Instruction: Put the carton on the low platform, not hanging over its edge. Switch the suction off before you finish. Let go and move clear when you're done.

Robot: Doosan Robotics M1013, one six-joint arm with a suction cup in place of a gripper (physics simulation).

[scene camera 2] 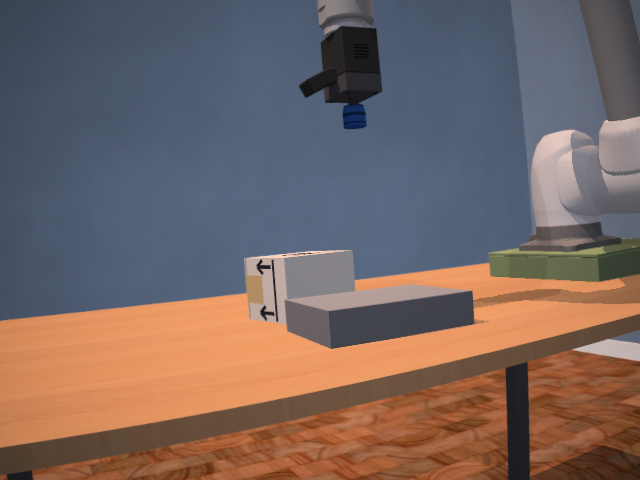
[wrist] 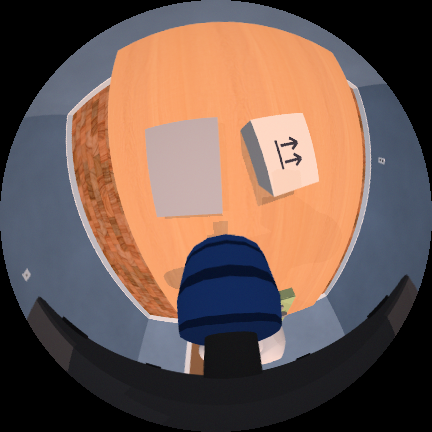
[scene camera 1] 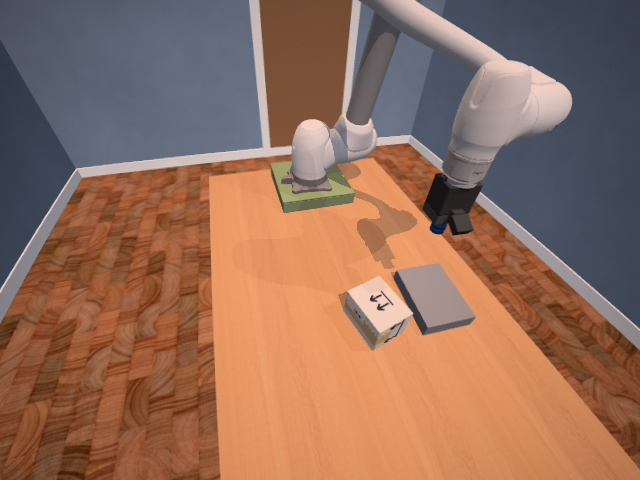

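Pixels of known places: hand at its tool point: (scene camera 2: 355,126) (wrist: 225,267) (scene camera 1: 436,229); arm's base at its link origin: (scene camera 2: 569,247) (scene camera 1: 309,181).
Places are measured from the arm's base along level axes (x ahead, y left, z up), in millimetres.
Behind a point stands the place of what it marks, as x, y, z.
Observation:
The white carton (scene camera 1: 378,305) @[724, 57, 47] (scene camera 2: 319,275) @[700, 121, 10] (wrist: 286,154) @[706, 74, 46] lies on its side on the table, right beside the low platform; its arrows point sideways in scene camera 2. The grey low platform (scene camera 1: 435,297) @[698, 273, -14] (scene camera 2: 398,311) @[688, 362, -27] (wrist: 185,167) @[679, 271, -14] carries nothing on its top. In the wrist view a strip of table shows between carton and platform. My suction cup (scene camera 1: 437,228) (scene camera 2: 354,117) (wrist: 227,287) is blue, hangs high above the table and touches nothing. It is open, well apart from the carton and the platform.
The wooden table (scene camera 1: 289,372) @[814, -208, -62] (scene camera 2: 155,361) @[995, 289, -62] (wrist: 225,65) @[981, 165, -62] has a long edge close beyond the platform. The arm's base stands on a green block (scene camera 1: 317,200) @[131, 12, -18] (scene camera 2: 542,264) @[128, 38, -28] (wrist: 287,300) @[116, -104, -3] at the table's far end. Walls and a door stand behind it.

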